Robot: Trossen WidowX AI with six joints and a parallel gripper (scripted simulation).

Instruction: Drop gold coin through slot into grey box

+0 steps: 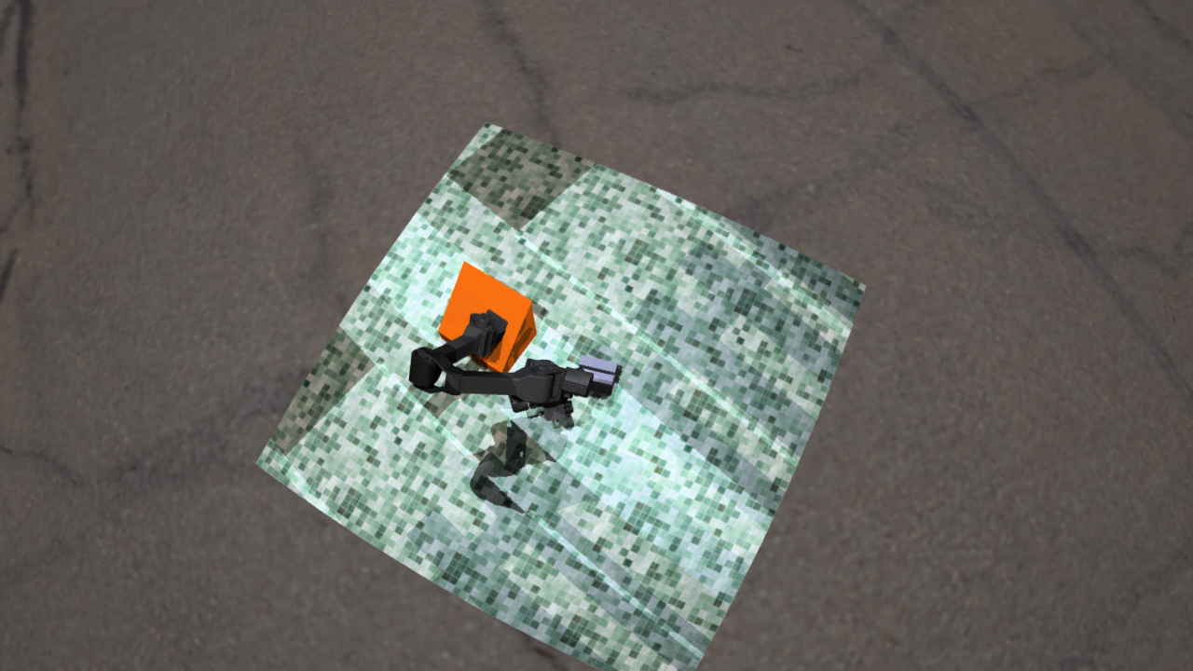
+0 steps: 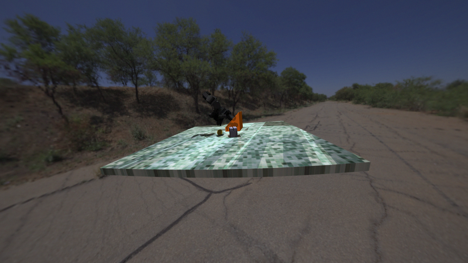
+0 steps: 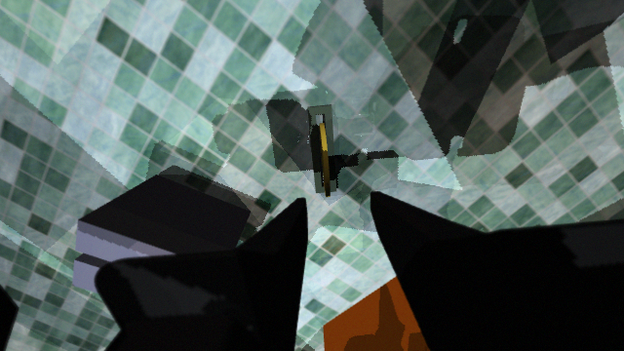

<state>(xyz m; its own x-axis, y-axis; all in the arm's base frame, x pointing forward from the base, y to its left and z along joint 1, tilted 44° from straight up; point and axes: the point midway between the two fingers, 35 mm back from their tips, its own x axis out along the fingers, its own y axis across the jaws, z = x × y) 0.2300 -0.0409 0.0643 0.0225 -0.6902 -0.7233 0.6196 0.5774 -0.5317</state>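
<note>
My gripper tip is 60 mm above the thin gold coin.
</note>
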